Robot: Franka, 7 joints.
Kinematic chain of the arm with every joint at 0, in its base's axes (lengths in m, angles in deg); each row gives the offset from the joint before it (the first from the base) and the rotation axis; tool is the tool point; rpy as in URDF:
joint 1: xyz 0 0 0.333 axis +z
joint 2: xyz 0 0 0 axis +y
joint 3: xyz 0 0 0.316 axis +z
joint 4: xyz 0.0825 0 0 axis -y
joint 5: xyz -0.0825 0 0.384 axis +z
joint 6: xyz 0 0 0 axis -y
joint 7: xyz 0.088 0 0 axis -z
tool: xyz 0 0 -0.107 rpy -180 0 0
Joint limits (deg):
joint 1: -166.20..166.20
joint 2: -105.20..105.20
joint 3: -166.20..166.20
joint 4: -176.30..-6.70
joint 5: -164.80..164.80
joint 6: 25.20..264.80
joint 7: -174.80..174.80
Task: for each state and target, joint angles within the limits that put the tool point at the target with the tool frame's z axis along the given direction. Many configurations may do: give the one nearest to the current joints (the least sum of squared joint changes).
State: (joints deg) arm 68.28 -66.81 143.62 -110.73 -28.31 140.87 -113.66
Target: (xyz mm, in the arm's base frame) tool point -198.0 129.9 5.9 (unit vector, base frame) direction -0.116 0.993 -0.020
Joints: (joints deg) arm 76.32 -83.50 140.14 -156.41 -54.44 156.68 -113.66
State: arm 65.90 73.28 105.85 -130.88 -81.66 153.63 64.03
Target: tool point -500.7 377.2 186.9 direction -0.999 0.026 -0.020
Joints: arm 79.40 100.68 70.34 -109.13 -59.78 199.33 64.03
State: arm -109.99 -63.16 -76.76 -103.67 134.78 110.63 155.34
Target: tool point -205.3 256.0 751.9 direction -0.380 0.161 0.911
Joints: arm -142.49 -84.03 -37.92 -130.44 151.86 142.60 155.34
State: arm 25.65 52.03 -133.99 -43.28 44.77 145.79 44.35
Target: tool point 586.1 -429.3 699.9 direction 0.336 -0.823 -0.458
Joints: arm 5.14 61.04 -99.46 -57.29 58.72 129.49 44.35
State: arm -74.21 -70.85 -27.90 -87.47 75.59 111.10 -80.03
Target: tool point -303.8 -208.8 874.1 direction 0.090 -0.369 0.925
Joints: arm -63.32 -57.92 -37.47 -107.14 128.08 137.80 -80.03
